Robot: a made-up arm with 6 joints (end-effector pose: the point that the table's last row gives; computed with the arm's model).
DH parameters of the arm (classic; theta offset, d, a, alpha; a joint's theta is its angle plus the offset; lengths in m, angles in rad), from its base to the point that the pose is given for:
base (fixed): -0.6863 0 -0.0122 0
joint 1: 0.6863 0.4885 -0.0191 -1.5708
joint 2: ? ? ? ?
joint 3: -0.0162 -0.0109 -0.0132 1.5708
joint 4: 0 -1.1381 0.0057 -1.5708
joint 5: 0 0.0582 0.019 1.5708
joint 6: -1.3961 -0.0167 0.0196 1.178
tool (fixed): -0.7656 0.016 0 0
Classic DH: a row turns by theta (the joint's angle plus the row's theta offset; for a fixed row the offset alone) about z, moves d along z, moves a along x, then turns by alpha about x.
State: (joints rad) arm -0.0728 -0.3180 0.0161 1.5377 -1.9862 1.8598
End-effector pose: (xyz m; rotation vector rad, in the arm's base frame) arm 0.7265 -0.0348 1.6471 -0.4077 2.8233 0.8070
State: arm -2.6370 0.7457 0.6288 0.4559 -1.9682 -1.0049
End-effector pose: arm -1.4628 -0.7412 0.9587 -1.8076 0.1915 2.5134
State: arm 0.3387 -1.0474 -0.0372 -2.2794 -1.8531 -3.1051
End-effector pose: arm -0.1038 0.0478 1.7819 1.6305 2.2888 -0.2146
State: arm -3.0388 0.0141 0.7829 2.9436 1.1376 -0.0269
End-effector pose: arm -0.7920 -0.1202 2.0811 0.6204 2.3762 0.4996
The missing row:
joint 2: 1.5546 0 -0.7796 3.1416
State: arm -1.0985 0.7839 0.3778 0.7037 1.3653 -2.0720
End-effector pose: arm 0.6773 -1.4391 0.6583 0.5283 -1.3737 0.6530
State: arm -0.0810 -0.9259 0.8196 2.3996 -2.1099 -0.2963
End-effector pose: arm -0.9001 0.1116 2.0519 0.2965 -0.2754 -1.7087
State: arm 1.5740 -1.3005 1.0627 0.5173 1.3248 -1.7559
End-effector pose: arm 0.0462 -1.6152 1.4470 -0.1481 1.7210 -0.1715
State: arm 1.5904 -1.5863 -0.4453 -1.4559 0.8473 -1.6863
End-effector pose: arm -0.0037 -0.2613 1.4797 -2.3034 0.0060 0.2214
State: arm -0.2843 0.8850 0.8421 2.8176 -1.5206 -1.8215
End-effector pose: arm 1.6585 -0.4002 0.9954 -1.6232 -0.4209 -0.6795
